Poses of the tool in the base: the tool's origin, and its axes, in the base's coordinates. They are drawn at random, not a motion.
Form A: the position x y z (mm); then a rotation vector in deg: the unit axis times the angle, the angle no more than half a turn.
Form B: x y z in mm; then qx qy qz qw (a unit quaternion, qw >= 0). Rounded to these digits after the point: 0 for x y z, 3 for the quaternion.
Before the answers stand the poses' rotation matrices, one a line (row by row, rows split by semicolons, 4 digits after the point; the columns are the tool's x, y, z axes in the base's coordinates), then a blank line. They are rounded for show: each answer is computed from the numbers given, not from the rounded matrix.
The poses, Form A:
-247 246 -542 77.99 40.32 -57.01
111 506 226 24.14 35.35 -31.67
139 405 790 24.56 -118.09 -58.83
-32 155 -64 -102.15 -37.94 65.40
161 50 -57 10.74 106.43 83.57
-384 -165 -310 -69.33 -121.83 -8.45
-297 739 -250 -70.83 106.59 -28.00
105 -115 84 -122.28 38.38 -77.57
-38 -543 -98 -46.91 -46.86 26.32
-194 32 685 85.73 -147.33 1.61
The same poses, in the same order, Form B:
0.4423 0.8865 -0.1360; -0.1671 -0.0675 -0.9836; -0.8812 0.4578 0.1183
0.6809 0.5974 0.4236; -0.3557 0.7754 -0.5218; -0.6402 0.2046 0.7404
-0.6403 0.0410 -0.7670; -0.5876 0.6170 0.5235; 0.4947 0.7859 -0.3710
0.4326 -0.0259 -0.9012; 0.7952 -0.4602 0.3949; -0.4249 -0.8875 -0.1785
-0.7055 -0.3232 0.6307; 0.5361 0.3388 0.7732; -0.4636 0.8836 -0.0658
-0.3392 0.7968 -0.5000; 0.7201 0.5620 0.4069; 0.6053 -0.2221 -0.7644
-0.1720 -0.5672 0.8054; -0.8898 0.4402 0.1200; -0.4226 -0.6960 -0.5805
0.3778 -0.1295 0.9168; -0.6503 -0.7420 0.1632; 0.6591 -0.6578 -0.3645
0.6140 -0.0558 -0.7873; 0.6433 0.6134 0.4582; 0.4574 -0.7878 0.4125
-0.4838 -0.8649 -0.1337; -0.8618 0.4975 -0.0995; 0.1526 0.0671 -0.9860

-247 246 -542 0.590 0.305 -0.431 0.611
111 506 226 0.203 0.298 -0.267 0.894
139 405 790 0.169 -0.811 -0.404 0.389
-32 155 -64 -0.720 -0.267 0.461 0.446
161 50 -57 0.073 0.726 0.570 0.377
-384 -165 -310 -0.465 -0.816 -0.057 0.338
-297 739 -250 -0.492 0.740 -0.194 0.415
105 -115 84 -0.788 0.247 -0.500 0.260
-38 -543 -98 -0.383 -0.383 0.215 0.812
-194 32 685 0.501 -0.861 0.009 0.083

